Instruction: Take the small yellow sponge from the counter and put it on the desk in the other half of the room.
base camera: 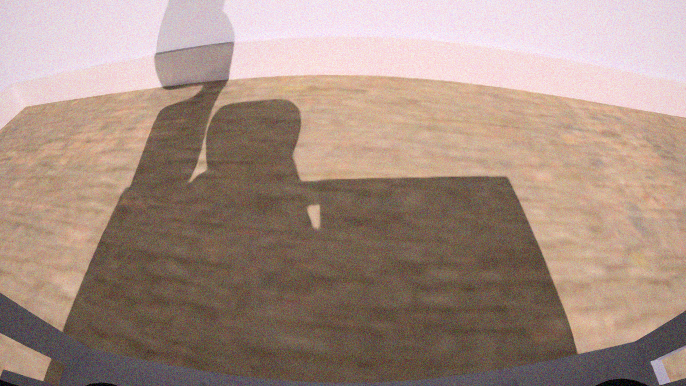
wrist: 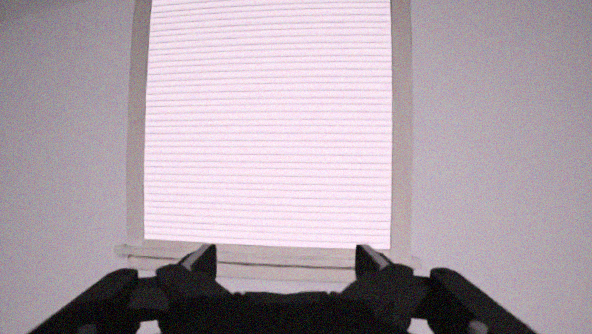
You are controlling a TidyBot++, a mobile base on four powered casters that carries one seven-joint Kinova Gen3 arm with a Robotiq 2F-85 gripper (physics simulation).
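Frame: origin at the arm's base, x ahead, y left, z up, level; millimetres.
Seen in the pictures: gripper, between the fingertips: (wrist: 286,260).
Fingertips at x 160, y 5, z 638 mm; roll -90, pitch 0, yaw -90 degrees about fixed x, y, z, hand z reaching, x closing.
Observation:
A point is followed by its place in that frame.
My gripper (wrist: 286,260) @[y 5, x 160, z 637 mm] is open, its two black fingers wide apart at the bottom of the wrist view, with no object between them. It faces a wall with a window. The small yellow sponge, the counter and the desk do not show in either view.
A window (wrist: 270,125) @[y 61, x 758, z 817 mm] with a lit, slatted blind and a grey frame is ahead in the wrist view. In the base view a white wall (base camera: 400,20) @[y -88, x 748, z -274 mm] with a pale baseboard (base camera: 400,57) @[y -87, x 735, z -351 mm] crosses the far side of the wooden floor (base camera: 450,135) @[y -148, x 544, z -397 mm]. The robot's shadow falls on floor and wall.

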